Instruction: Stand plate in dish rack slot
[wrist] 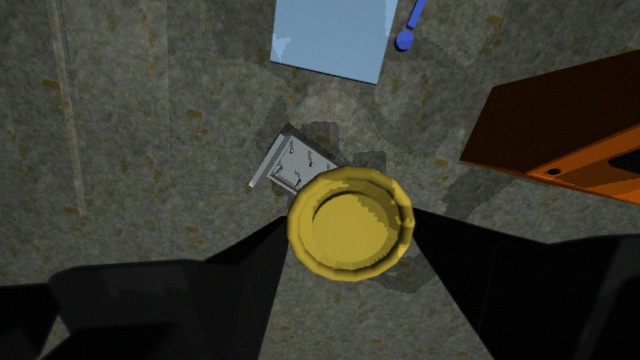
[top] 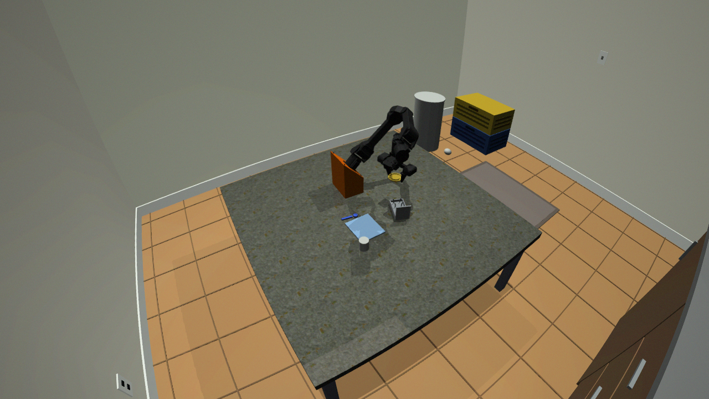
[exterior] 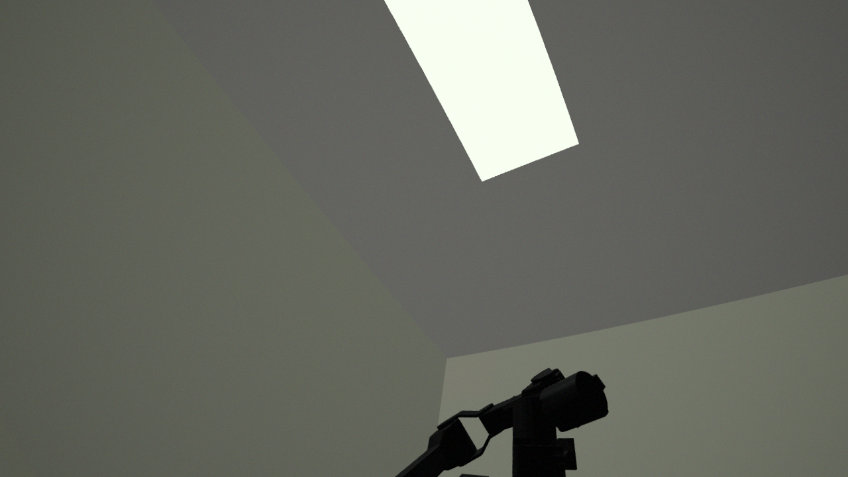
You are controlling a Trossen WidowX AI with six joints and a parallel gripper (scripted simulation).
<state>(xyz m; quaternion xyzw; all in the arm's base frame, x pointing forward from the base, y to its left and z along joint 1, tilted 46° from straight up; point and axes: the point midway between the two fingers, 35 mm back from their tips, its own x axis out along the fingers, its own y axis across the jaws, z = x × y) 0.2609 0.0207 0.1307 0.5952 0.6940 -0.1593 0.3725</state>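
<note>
My gripper tip is 20 mm short of the grey dish rack, 20 mm to the right of it and 170 mm above it. From my gripper tip the other things lie so: white cup: 150 mm ahead, 250 mm to the right, 170 mm below; yellow plate: 10 mm above; blue spoon: 50 mm behind, 210 mm to the right, 190 mm below.
</note>
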